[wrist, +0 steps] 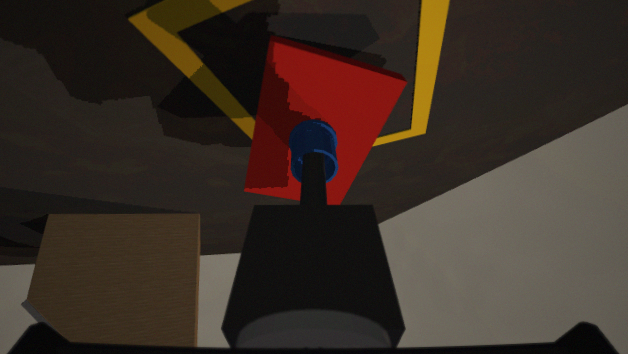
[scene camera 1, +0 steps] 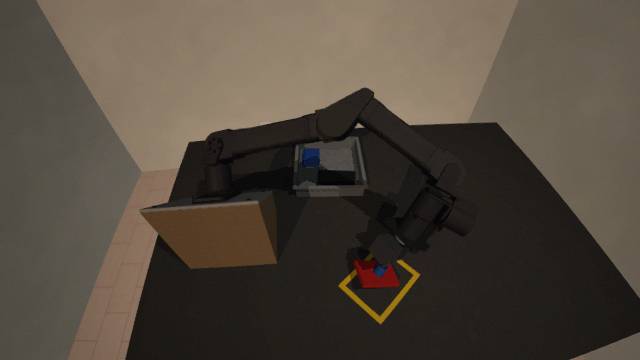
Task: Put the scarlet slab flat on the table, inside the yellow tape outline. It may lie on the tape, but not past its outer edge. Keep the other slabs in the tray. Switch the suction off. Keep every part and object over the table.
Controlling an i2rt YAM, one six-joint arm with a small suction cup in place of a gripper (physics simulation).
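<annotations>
Looking through scene camera 1, I see a scarlet slab, and a grey tray shows as well in scene camera 1 (345,155). The wrist view gives me the slab too, but the tray is out of frame in the wrist view. On the slab, (wrist: 300,82) and (scene camera 1: 388,267) are the same spot.
</annotations>
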